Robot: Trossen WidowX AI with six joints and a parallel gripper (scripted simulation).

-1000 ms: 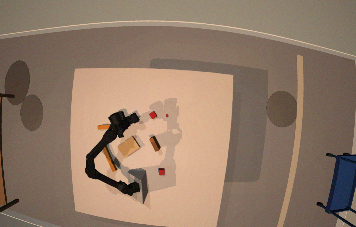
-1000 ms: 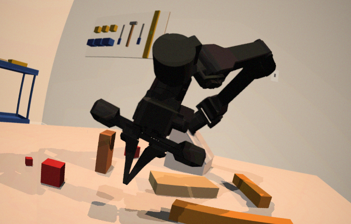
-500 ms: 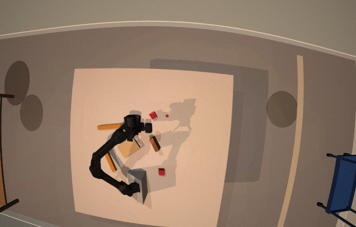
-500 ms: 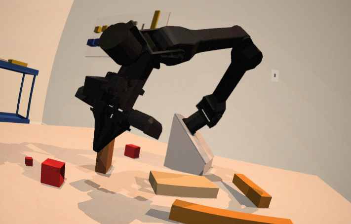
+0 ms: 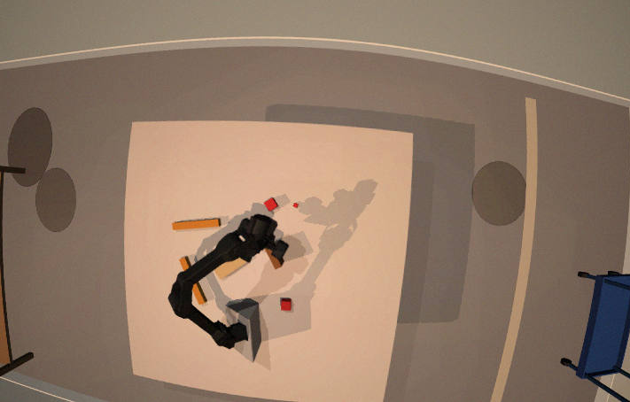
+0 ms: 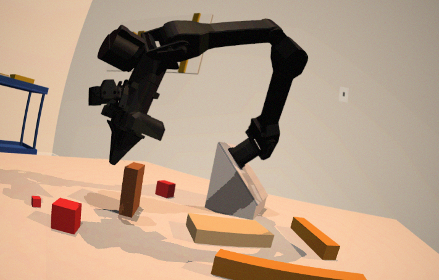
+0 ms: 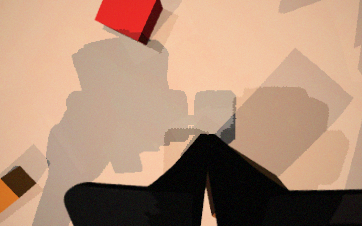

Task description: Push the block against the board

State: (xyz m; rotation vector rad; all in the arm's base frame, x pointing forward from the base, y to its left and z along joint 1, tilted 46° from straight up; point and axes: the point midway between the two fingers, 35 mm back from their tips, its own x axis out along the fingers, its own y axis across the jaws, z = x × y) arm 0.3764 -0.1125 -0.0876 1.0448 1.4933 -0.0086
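The square block lies 90 mm behind my gripper tip and 50 mm below it. Round my gripper tip: tiny red cube 100 mm to the right, 100 mm below, 100 mm ahead.
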